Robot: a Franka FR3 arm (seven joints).
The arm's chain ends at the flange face. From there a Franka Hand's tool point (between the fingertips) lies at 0.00 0.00 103.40 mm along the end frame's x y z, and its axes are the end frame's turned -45 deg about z.
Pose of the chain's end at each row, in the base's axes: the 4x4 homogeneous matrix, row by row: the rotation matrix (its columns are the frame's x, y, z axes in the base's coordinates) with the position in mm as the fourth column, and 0 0 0 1 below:
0.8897 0.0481 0.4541 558.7; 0.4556 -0.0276 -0.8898 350.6; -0.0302 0.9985 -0.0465 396.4; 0 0 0 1
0.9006 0.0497 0.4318 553.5; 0.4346 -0.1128 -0.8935 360.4; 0.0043 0.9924 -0.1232 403.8; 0 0 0 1
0.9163 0.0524 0.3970 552.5; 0.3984 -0.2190 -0.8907 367.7; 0.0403 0.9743 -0.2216 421.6; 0 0 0 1
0.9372 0.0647 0.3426 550.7; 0.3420 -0.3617 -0.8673 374.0; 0.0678 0.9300 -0.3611 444.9; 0 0 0 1
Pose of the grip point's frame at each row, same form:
0.5951 0.6631 0.4541 605.7; 0.3417 0.3026 -0.8898 258.6; -0.7274 0.6847 -0.0465 391.6; 0 0 0 1
0.6017 0.6720 0.4318 598.1; 0.3871 0.2275 -0.8935 268.0; -0.6987 0.7048 -0.1232 391.1; 0 0 0 1
0.6109 0.6850 0.3970 593.5; 0.4366 0.1269 -0.8907 275.6; -0.6604 0.7174 -0.2216 398.7; 0 0 0 1
0.6170 0.7085 0.3426 586.1; 0.4976 -0.0139 -0.8673 284.3; -0.6097 0.7056 -0.3611 407.6; 0 0 0 1

